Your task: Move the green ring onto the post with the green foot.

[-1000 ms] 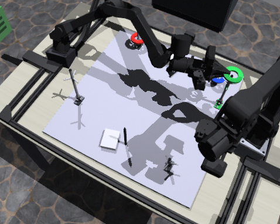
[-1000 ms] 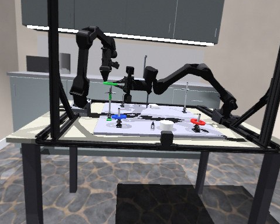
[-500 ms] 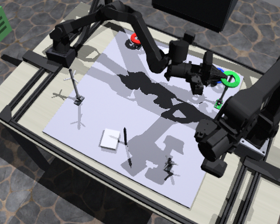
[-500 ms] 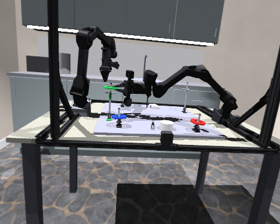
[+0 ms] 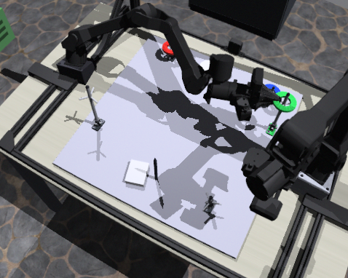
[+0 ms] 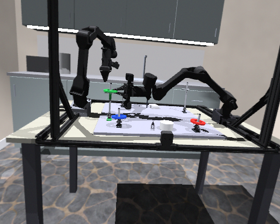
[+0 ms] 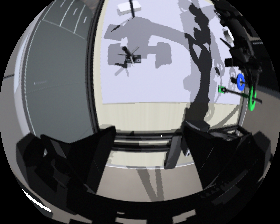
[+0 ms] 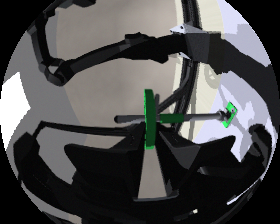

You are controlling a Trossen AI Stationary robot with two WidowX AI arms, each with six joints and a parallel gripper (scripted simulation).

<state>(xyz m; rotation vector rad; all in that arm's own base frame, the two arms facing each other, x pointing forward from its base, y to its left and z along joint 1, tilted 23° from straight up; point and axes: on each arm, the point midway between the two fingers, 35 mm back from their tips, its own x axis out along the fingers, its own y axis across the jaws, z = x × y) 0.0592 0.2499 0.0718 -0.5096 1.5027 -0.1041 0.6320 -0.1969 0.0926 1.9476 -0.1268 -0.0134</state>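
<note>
The green ring lies 1 cm behind my right hand and 4 cm to the left of it. Also, from my right hand: blue ring 11 cm behind, 1 cm to the right, 11 cm below; small post 33 cm ahead, 2 cm to the right, 10 cm below; black pen 32 cm ahead, 19 cm to the right, 5 cm below.
</note>
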